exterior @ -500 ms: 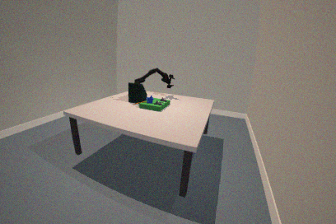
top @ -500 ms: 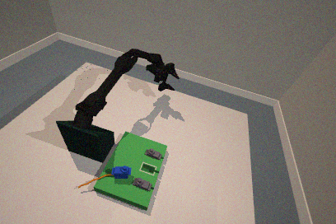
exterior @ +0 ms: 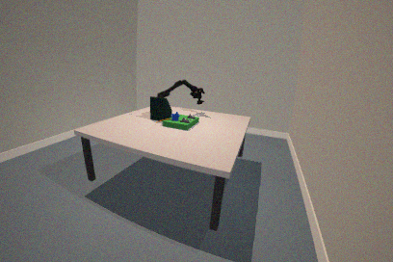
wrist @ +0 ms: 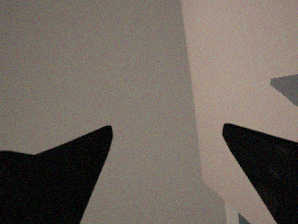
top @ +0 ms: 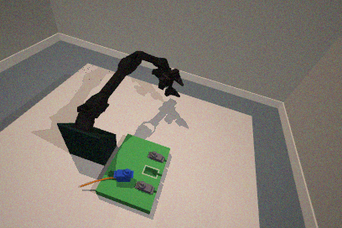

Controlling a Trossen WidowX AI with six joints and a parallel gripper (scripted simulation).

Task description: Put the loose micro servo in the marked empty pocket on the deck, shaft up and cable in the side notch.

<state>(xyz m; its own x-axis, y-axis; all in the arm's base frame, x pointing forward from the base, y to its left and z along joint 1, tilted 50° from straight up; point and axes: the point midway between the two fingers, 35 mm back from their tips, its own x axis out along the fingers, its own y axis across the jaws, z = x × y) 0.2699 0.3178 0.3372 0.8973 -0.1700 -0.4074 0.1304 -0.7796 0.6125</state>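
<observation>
My gripper tip is now 44 cm to the left of the green deck, 18 cm above it and 9 cm past it.
</observation>
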